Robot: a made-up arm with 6 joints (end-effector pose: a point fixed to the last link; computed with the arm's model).
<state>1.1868 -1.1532 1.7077 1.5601 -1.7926 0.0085</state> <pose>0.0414 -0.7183 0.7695 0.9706 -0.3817 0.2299</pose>
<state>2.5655 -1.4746 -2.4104 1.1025 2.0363 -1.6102</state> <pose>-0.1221 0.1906 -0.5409 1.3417 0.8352 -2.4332</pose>
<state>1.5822 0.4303 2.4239 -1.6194 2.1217 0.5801</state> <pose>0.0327 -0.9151 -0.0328 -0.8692 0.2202 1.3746</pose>
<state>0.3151 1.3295 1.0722 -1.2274 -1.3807 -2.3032</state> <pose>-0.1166 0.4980 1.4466 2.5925 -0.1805 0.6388</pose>
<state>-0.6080 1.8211 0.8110 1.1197 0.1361 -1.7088</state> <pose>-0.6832 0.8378 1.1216 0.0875 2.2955 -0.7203</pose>
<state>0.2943 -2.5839 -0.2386 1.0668 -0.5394 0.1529</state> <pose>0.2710 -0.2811 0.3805 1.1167 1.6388 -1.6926</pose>
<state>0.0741 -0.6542 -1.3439 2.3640 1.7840 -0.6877</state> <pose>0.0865 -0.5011 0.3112 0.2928 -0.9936 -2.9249</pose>
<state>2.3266 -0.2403 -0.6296 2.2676 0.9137 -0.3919</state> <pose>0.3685 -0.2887 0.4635 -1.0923 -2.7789 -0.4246</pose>
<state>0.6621 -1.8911 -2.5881 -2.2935 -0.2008 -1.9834</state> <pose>-0.8119 0.0284 0.4251 1.3103 0.8390 0.5953</pose>
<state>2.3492 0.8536 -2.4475 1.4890 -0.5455 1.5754</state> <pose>0.5781 -0.1096 -0.3243 -1.5586 0.9910 0.5479</pose>
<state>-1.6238 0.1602 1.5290 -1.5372 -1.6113 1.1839</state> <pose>0.4615 1.0403 0.0005 -2.2647 -0.4181 -1.8322</pose>
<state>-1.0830 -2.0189 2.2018 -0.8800 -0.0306 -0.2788</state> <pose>-0.5120 1.2102 0.8600 0.8885 -2.9808 0.1661</pose>
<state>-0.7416 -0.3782 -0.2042 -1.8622 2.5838 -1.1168</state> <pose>-0.1980 0.4990 0.5237 1.5602 1.1971 1.7136</pose>
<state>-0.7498 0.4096 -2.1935 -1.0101 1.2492 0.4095</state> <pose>0.1592 -0.0207 0.4245 -1.8340 0.2515 1.6160</pose>
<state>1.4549 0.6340 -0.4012 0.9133 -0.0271 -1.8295</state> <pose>-0.2457 -0.0665 0.9683 2.3888 1.0390 0.3436</pose>
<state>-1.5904 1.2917 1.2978 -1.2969 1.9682 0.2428</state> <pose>0.0436 1.0907 0.1934 1.6205 0.2214 0.1934</pose>
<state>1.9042 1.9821 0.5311 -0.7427 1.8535 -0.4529</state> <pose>-0.0893 -1.1036 -0.1774 -0.6225 -0.3449 -1.5471</pose>
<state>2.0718 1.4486 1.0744 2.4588 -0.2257 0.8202</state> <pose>-0.2377 -1.1616 -0.2502 -1.1954 -1.5966 2.1354</pose>
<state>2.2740 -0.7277 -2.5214 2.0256 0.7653 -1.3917</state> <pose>-0.3108 0.1773 -0.7277 0.3024 1.1926 -2.0035</pose>
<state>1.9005 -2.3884 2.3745 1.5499 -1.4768 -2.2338</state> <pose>0.1068 -1.2506 0.3435 -2.1133 1.1433 0.7672</pose>
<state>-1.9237 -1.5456 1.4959 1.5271 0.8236 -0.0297</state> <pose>0.1752 1.3917 -0.1106 0.4976 -0.0583 -0.0517</pose>
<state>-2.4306 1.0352 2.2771 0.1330 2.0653 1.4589</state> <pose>0.4532 0.3671 -0.5433 0.4475 0.6048 -0.9774</pose>
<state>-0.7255 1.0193 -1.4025 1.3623 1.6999 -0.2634</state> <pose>0.3988 0.5489 -0.0314 -0.2663 -0.0485 -0.3745</pose>
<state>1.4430 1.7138 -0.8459 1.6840 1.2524 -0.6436</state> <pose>-0.2485 0.0208 0.7884 1.5915 0.6665 0.4545</pose>
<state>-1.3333 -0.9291 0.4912 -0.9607 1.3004 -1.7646</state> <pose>0.1595 1.2826 0.0359 1.3276 -0.2466 1.6844</pose>
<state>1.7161 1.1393 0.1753 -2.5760 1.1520 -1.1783</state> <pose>-0.6397 -0.4925 0.4168 -0.0388 1.6923 -0.7288</pose>
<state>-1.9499 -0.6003 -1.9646 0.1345 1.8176 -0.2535</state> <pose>0.2900 0.1778 0.1616 -1.7669 -0.7454 -0.3816</pose>
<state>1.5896 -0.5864 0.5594 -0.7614 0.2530 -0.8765</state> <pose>0.6091 -1.1203 0.7080 2.5714 -0.9959 -1.3581</pose>
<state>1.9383 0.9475 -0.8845 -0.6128 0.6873 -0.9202</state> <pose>-0.3247 -0.3113 0.6530 2.2022 -1.5046 1.2787</pose>
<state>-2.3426 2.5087 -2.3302 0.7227 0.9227 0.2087</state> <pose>0.0703 -0.3852 -0.5250 1.8302 -0.6806 -2.4605</pose>
